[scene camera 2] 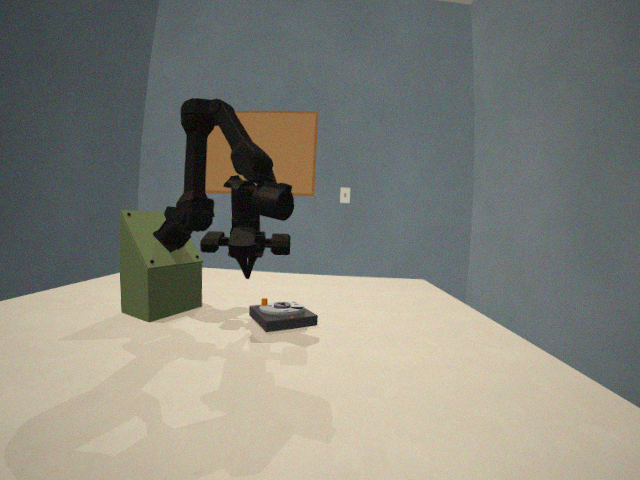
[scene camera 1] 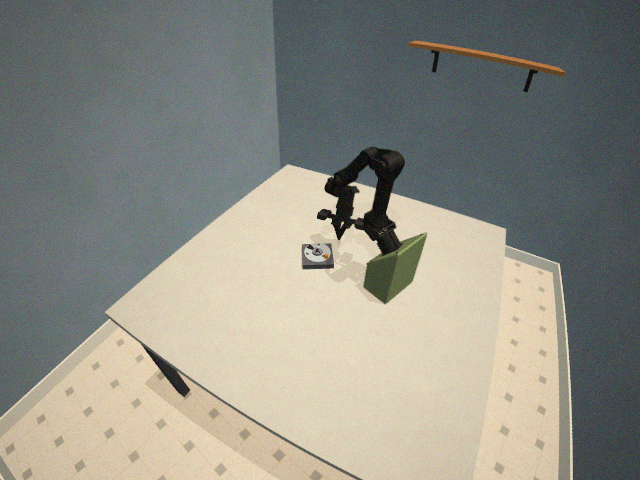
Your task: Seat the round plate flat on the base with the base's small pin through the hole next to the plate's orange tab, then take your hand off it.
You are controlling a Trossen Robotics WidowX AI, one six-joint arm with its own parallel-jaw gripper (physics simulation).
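Frame: origin at the arm's base, x up, y left, z back, level; centimetres.
Seen in the pictures: gripper, between the fingertips: [scene camera 2: 247, 278] [scene camera 1: 338, 239]; arm's base, origin of its link: [scene camera 2: 169, 238] [scene camera 1: 392, 249].
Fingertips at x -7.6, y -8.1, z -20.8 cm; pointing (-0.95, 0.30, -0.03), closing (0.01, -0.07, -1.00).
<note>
Pixels of each thing's top centre, then the offset from my fingertips to it. Level surfaces: height alone.
- round light grey plate, centre of its top: [scene camera 2: 282, 300] [scene camera 1: 317, 249] dx -5.6, dy +1.9, dz -8.0 cm
- dark square base, centre of its top: [scene camera 2: 282, 303] [scene camera 1: 317, 250] dx -6.4, dy +2.0, dz -8.0 cm
- pale table, height of its surface: dx -10.4 cm
The round light grey plate [scene camera 1: 311, 257] [scene camera 2: 273, 311] lies on the dark square base [scene camera 1: 317, 267] [scene camera 2: 290, 324] and looks level. Its orange tab [scene camera 1: 326, 256] [scene camera 2: 264, 301] stands up on the side toward the green block. A dark round hub shows at the plate's middle, with a dark piece near the rim. Whether the small pin is through the hole next to the tab is too small to tell. My gripper [scene camera 1: 339, 238] [scene camera 2: 247, 277] is shut and empty, points down, and is above and beside the base, apart from the plate.
The green slanted block [scene camera 1: 393, 273] [scene camera 2: 174, 291] carries the arm's foot and stands on the pale table [scene camera 1: 248, 320] [scene camera 2: 413, 372] beside the base. A wooden rail [scene camera 1: 485, 55] is on the wall in scene camera 1. A cork board [scene camera 2: 289, 149] hangs on the wall in scene camera 2.
</note>
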